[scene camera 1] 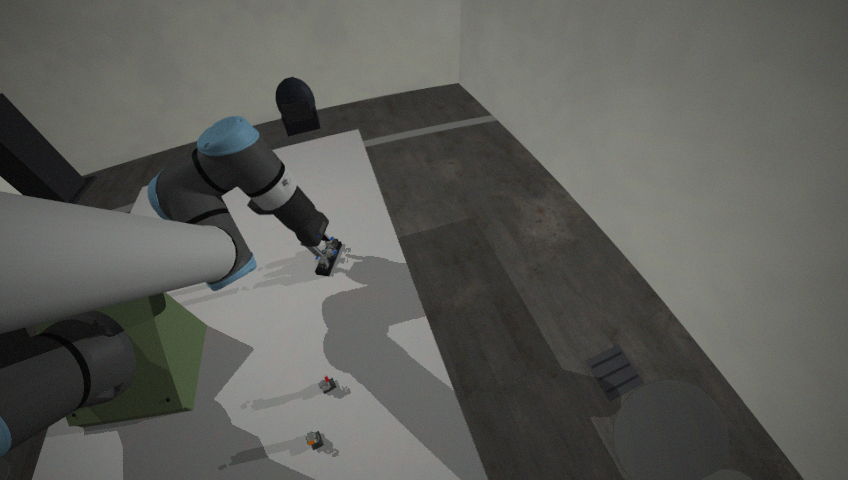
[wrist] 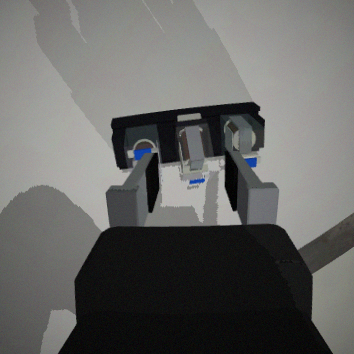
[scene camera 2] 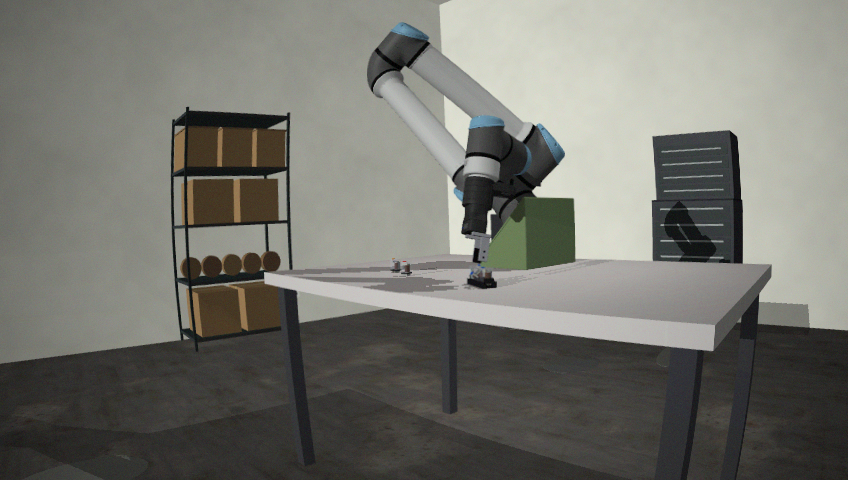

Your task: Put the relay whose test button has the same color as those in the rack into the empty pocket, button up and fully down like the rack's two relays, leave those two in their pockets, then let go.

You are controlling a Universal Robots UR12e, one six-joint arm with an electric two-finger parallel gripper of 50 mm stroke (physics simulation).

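Frame: origin at the arm's base, x right, y back, z down, level; centimetres.
Seen in the pictures: gripper, fingertip midpoint: (scene camera 1: 323, 247) (wrist: 191, 169) (scene camera 2: 479, 262); arm's base at its link origin: (scene camera 1: 93, 355) (scene camera 2: 532, 226).
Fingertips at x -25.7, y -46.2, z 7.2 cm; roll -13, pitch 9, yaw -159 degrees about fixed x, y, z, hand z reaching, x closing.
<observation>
Pixels of each thing's top centre, then the offset from my fingertips to it. Level surfaces: height alone.
- black rack at its top centre: (wrist: 191, 142) (scene camera 2: 481, 276) (scene camera 1: 327, 253) dx -0.6, dy +0.0, dz +3.4 cm
- right relay at its top centre: (wrist: 249, 151) (scene camera 2: 486, 266) (scene camera 1: 328, 238) dx -3.7, dy -1.0, dz +0.9 cm
- middle relay at its top centre: (wrist: 199, 164) (scene camera 2: 479, 266) (scene camera 1: 326, 247) dx -0.5, dy -0.4, dz +0.9 cm
- red-buttoned relay at its top centre: (scene camera 1: 322, 381) (scene camera 2: 406, 260) dx +32.5, dy -0.4, dz +1.3 cm
- orange-buttoned relay at its top centre: (scene camera 1: 309, 438) (scene camera 2: 395, 258) dx +42.5, dy +2.1, dz +1.3 cm
- white table at its surface level: dz +5.7 cm
The black rack (scene camera 1: 323, 270) (scene camera 2: 483, 284) (wrist: 150, 117) stands on the table with a blue-buttoned relay in or at each pocket. In the wrist view, the left relay (wrist: 143, 153) and right relay (wrist: 244, 136) sit in the end pockets. The middle relay (wrist: 194, 146) has its blue button farther out past the rack's edge and looks raised or tilted; its seating depth is unclear. My gripper (scene camera 1: 321, 245) (scene camera 2: 479, 261) (wrist: 191, 169) is open and empty above the rack, fingers apart on either side of the middle relay's line. A red-buttoned relay (scene camera 1: 327, 385) (scene camera 2: 405, 268) and an orange-buttoned relay (scene camera 1: 314, 440) (scene camera 2: 395, 265) stand apart.
The white table (scene camera 1: 324, 178) (scene camera 2: 624, 297) carries the rack and loose relays. A green block (scene camera 1: 181, 356) (scene camera 2: 550, 231) stands under the arm's base. A shelf unit (scene camera 2: 289, 196) and dark cabinets (scene camera 2: 695, 166) stand beyond the table.
</observation>
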